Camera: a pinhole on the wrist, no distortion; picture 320 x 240 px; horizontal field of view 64.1 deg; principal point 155.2 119.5 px. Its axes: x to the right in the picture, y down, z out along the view. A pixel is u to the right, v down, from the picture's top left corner.
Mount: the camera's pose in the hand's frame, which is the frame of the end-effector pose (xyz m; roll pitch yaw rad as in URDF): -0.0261 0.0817 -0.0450 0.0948 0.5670 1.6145
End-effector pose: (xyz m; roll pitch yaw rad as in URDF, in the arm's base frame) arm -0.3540 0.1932 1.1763 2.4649 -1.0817 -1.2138
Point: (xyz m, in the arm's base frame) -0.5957 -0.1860 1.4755
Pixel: outside the picture
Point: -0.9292 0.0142 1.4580
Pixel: 272.6 8.0
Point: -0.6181 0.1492 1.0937
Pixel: 155.0 214.9
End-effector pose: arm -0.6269 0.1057 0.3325 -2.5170 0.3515 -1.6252
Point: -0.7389 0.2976 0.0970
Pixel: 201.0 200.6
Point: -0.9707 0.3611 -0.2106
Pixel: 290.3 136.8
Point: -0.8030 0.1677 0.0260
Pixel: 242.1 62.7
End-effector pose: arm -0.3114 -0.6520 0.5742 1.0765 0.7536 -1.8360
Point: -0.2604 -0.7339 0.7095
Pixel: 275.4 190.4
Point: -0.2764 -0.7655 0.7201
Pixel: 260.5 135.1
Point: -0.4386 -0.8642 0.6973
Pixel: 122.3 22.8
